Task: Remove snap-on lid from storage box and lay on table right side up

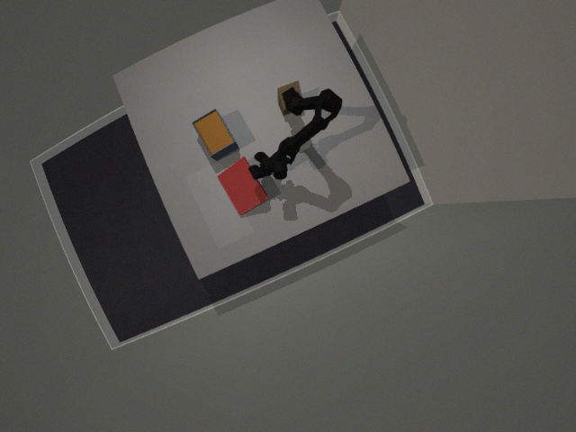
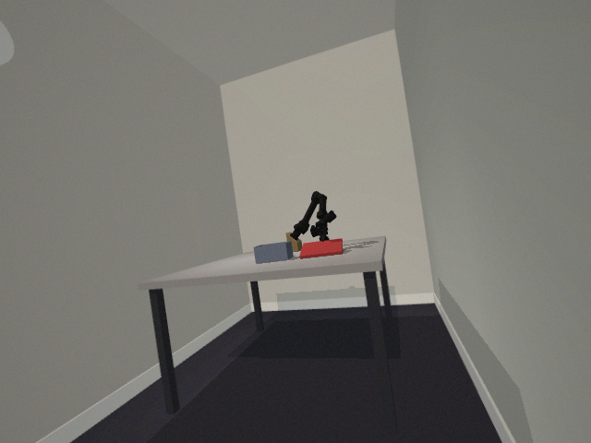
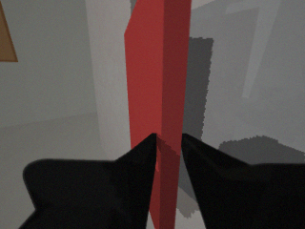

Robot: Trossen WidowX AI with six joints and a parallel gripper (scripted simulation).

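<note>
Right now the red lid is 80 mm ahead of my gripper tip and 20 mm below it. Round my gripper tip: storage box: 300 mm to the right, 60 mm ahead, 10 mm below.
</note>
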